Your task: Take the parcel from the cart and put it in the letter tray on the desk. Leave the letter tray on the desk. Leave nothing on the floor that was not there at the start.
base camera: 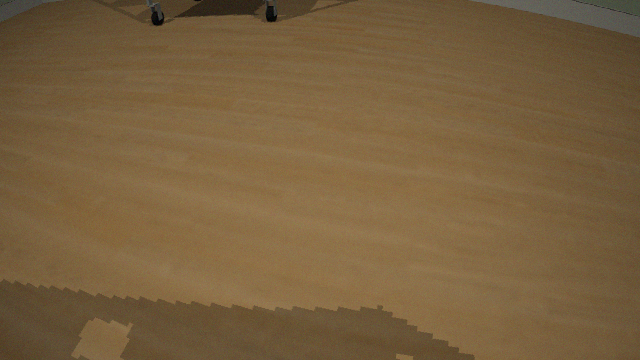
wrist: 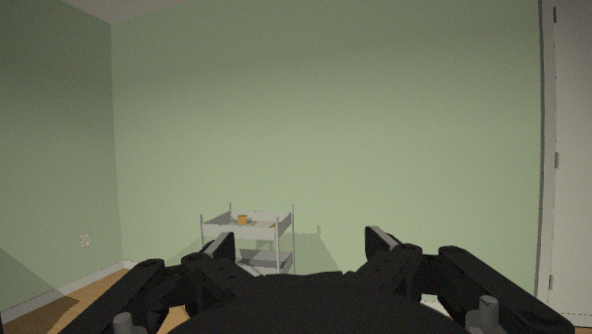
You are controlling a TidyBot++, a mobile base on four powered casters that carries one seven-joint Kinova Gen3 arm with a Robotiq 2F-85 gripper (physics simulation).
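Frame: origin at the arm's base, x ahead, y left, z up, level; millimetres.
Seen in the pictures: gripper, fingertip midpoint: [wrist: 300, 243].
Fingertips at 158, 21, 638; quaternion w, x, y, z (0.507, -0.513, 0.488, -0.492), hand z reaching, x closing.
Note:
A point is followed by its place in that frame, as x, y, z.
The cart [wrist: 239, 230] @(1242, 360, 308) stands far off against the green wall, left of the middle of the wrist view. It is light grey, with a top tray and a lower shelf. Two of its black casters show at the top of the base camera view, one caster [base camera: 157, 19] @(1282, 568, -371) at the left. A small orange box [wrist: 242, 219] @(1499, 408, 299), which looks like the parcel, stands in the top tray towards its left. My gripper [wrist: 300, 243] @(158, 21, 638) is open and empty, well short of the cart, and its left finger covers part of the cart's lower half. The desk and the letter tray do not show in these views.
Low flat items, too small to tell, lie beside the orange box, one an orange piece [wrist: 273, 225] @(1432, 203, 276) at the right. A door [wrist: 572, 175] @(1341, -1556, 538) stands at the far right of the wrist view. A wall corner is at the left. Wooden floor [base camera: 320, 165] @(522, 8, -396) stretches towards the cart.

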